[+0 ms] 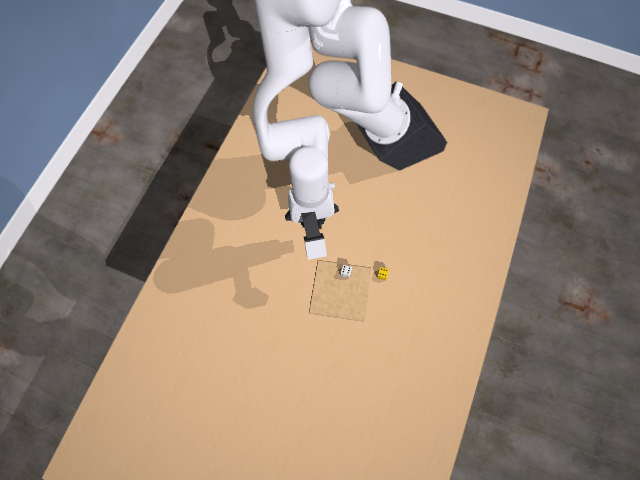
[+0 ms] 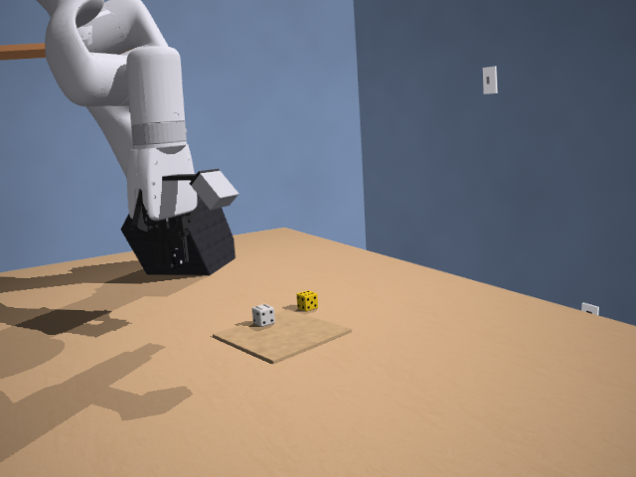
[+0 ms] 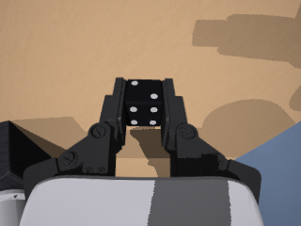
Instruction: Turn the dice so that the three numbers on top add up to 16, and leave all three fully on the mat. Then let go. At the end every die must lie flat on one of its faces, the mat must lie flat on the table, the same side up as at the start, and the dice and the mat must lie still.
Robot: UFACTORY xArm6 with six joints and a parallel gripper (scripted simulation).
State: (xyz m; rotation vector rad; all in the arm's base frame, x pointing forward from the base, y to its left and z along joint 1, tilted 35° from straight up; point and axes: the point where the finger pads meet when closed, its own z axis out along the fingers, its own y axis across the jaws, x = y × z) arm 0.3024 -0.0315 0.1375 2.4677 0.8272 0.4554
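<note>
The tan mat is 120 mm to the left of my hand, 120 mm below it and 110 mm ahead of it. Also, from my hand: yellow die (200 mm to the left, 110 mm below, 30 mm ahead); black die (10 mm below); white die (110 mm to the left, 100 mm below, 60 mm ahead).
</note>
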